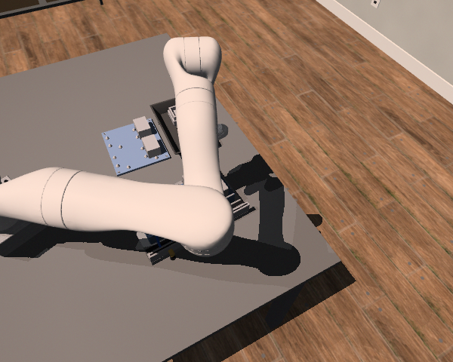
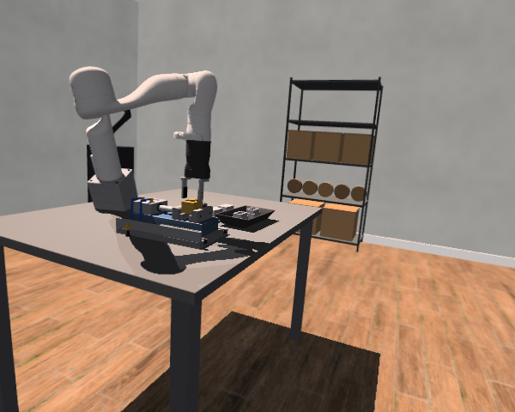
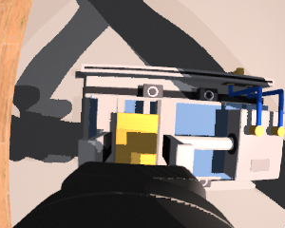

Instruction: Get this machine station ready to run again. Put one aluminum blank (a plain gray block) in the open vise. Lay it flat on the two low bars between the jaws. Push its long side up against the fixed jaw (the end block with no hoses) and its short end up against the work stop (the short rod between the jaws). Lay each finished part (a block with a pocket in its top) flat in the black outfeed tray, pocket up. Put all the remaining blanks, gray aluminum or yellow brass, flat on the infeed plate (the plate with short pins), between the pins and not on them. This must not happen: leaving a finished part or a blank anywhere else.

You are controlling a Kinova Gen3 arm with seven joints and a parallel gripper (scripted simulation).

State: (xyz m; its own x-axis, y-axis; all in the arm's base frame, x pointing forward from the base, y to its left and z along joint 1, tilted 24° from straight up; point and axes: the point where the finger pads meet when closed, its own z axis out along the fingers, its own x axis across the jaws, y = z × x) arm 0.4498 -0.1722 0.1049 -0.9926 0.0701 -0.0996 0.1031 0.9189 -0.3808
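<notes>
The yellow brass blank is 40 mm below my hand. Round my hand: vise: 60 mm behind, 10 mm to the left, 100 mm below; then fixed jaw: 40 mm ahead, 60 mm below; then infeed plate: 50 mm behind, 310 mm to the left, 130 mm below.
</notes>
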